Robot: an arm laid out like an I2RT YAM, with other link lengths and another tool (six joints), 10 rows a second.
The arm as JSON. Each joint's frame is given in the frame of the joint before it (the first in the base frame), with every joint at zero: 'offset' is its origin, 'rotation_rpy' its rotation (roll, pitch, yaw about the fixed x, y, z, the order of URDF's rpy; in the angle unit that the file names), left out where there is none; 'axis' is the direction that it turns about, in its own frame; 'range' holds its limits. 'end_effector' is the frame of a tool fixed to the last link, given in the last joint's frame.
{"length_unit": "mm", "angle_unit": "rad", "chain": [
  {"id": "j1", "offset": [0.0, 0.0, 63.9], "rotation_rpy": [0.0, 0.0, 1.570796], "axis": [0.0, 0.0, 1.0], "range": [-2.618, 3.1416]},
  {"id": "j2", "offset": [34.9, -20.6, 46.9], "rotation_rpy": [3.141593, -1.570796, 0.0], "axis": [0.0, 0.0, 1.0], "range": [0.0, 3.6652]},
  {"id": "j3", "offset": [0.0, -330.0, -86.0], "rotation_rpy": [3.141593, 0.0, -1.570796], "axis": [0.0, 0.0, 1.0], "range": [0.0, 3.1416]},
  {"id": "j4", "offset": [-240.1, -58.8, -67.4], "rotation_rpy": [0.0, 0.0, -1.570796], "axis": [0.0, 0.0, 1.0], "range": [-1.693, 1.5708]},
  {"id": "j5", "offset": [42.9, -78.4, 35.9], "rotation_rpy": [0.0, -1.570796, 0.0], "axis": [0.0, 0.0, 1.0], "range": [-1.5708, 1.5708]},
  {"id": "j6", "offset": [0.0, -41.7, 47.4], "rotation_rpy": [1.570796, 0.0, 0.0], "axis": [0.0, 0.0, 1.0], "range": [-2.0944, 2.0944]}
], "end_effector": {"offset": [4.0, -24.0, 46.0], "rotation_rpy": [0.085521, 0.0, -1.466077]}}
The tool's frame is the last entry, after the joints.
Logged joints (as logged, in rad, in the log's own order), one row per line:
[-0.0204, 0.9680, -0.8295, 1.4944, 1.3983, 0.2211]
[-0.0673, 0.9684, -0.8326, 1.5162, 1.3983, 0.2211]
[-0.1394, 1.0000, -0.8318, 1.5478, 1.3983, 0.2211]
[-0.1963, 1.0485, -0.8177, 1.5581, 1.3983, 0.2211]
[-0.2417, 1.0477, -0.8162, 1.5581, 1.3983, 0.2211]
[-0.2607, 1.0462, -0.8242, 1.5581, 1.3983, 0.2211]
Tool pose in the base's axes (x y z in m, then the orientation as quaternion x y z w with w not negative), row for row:
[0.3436, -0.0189, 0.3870, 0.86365, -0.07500, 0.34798, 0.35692]
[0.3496, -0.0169, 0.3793, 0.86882, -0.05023, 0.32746, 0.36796]
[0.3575, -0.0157, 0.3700, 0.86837, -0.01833, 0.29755, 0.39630]
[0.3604, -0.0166, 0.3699, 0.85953, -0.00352, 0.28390, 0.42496]
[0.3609, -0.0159, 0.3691, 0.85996, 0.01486, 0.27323, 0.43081]
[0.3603, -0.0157, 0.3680, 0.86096, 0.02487, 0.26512, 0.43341]
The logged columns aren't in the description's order. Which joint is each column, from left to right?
Columns, left to right: j6, j5, j4, j2, j3, j1.
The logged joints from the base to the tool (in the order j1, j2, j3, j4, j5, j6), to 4 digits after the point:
[0.2211, 1.4944, 1.3983, -0.8295, 0.9680, -0.0204]
[0.2211, 1.5162, 1.3983, -0.8326, 0.9684, -0.0673]
[0.2211, 1.5478, 1.3983, -0.8318, 1.0000, -0.1394]
[0.2211, 1.5581, 1.3983, -0.8177, 1.0485, -0.1963]
[0.2211, 1.5581, 1.3983, -0.8162, 1.0477, -0.2417]
[0.2211, 1.5581, 1.3983, -0.8242, 1.0462, -0.2607]

